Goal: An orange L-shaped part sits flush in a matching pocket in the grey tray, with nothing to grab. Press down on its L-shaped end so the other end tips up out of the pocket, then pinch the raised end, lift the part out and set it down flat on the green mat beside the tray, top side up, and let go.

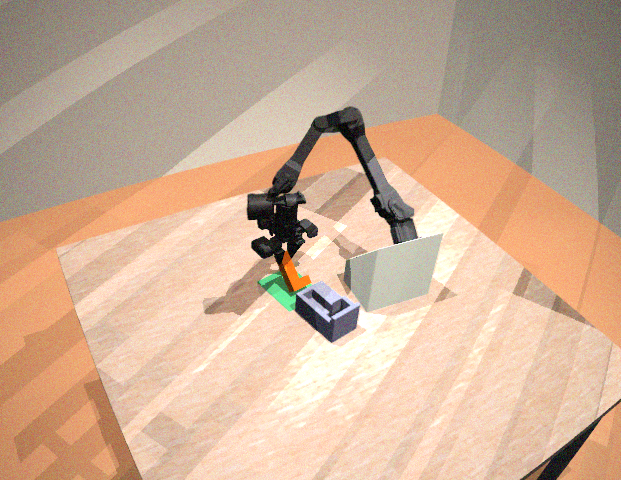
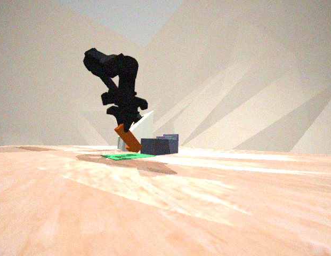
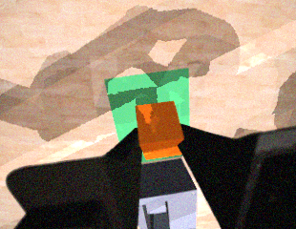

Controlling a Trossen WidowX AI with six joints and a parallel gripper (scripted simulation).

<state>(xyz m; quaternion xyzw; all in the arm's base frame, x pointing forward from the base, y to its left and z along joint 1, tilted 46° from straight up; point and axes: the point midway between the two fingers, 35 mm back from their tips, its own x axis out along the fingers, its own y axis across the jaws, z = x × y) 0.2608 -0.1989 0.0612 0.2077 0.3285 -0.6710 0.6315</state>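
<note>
My gripper tip is now 9 cm above the green mat, 3 cm to the right of it and 1 cm past it. Round my gripper tip: orange L-shaped part: 3 cm to the left, 3 cm below, 2 cm behind.
</note>
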